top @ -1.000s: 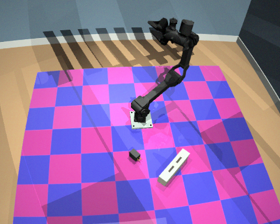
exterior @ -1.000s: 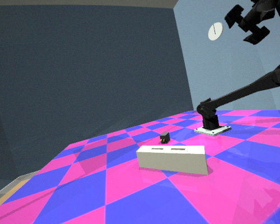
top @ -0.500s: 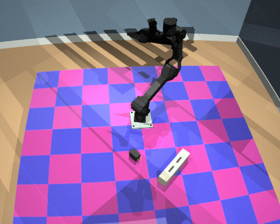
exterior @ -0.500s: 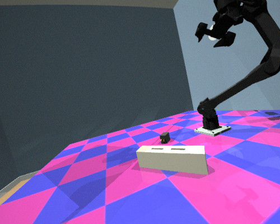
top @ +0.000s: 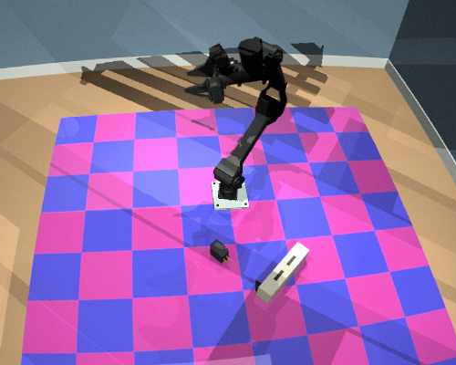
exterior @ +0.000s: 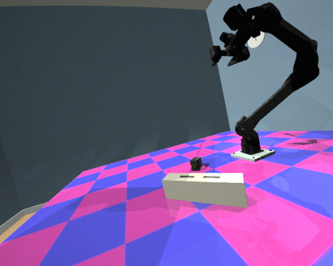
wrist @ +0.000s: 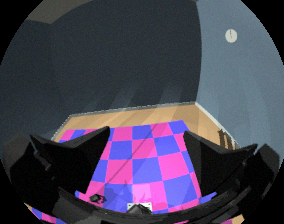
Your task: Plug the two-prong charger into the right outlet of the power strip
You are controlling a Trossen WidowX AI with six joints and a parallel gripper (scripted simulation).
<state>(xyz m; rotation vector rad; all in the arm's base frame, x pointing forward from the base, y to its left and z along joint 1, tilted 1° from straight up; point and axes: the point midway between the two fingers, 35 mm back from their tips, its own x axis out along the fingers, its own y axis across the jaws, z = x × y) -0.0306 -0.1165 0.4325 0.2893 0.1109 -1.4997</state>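
My gripper tip is 420 mm above the black two-prong charger, 280 mm short of it and 140 mm to the right of it.
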